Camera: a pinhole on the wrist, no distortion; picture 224 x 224 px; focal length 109.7 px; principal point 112.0 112.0 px. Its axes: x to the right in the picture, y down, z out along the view. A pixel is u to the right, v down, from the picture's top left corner.
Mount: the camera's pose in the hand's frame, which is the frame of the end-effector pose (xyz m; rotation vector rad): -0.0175 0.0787 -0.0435 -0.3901 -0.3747 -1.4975
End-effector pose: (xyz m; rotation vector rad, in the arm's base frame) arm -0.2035 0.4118 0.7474 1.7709 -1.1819 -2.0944
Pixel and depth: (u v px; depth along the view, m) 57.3 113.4 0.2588
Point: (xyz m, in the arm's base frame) -0.4206 0.2672 0.9632
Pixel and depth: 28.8 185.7 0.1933
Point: -0.3923 0.1708 0.8606
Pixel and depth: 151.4 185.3 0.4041
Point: -0.6660 0.3346 0.6428
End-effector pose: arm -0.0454 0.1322 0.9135 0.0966 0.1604 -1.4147
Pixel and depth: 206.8 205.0 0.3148
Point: 0.0087 -0.1798 1.2216
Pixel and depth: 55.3 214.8 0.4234
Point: 0.4999 -0.1896 1.0535
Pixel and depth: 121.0 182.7 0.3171
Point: 0.2051 -0.0578 1.1168
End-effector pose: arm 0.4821 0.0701 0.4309 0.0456 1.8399 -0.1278
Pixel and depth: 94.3 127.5 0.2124
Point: 0.6215 0.2641 0.3731
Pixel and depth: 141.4 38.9 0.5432
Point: 1.0913 0.2185 0.6425
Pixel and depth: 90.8 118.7 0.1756
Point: 0.5943 0.2501 0.4013
